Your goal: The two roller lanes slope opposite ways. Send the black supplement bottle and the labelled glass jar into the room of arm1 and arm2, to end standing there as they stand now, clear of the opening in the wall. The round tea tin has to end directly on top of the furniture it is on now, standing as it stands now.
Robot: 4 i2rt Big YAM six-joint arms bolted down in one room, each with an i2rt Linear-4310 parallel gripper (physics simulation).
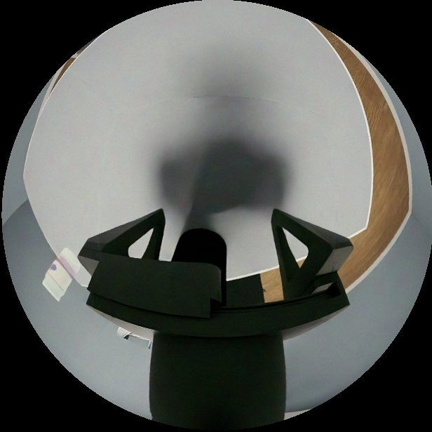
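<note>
My arm4 gripper (218, 210) is open, its two black fingers wide apart above a pale grey surface, with nothing held between the tips. A blurred shadow lies on the surface just beyond the fingertips. A pale, partly see-through object with purple marks (58, 276) shows at the lower left, by the edge of the surface; I cannot tell whether it is the labelled glass jar. The black supplement bottle and the round tea tin cannot be made out. The grippers of arm1, arm2 and arm3 do not show.
The pale grey surface (100, 125) has a thin white edge. Brown wood (387, 150) runs along its right side. A black rounded shape (202, 245) shows behind the fingers, partly hidden by the gripper body. A small white and black thing (131, 335) shows at the lower left.
</note>
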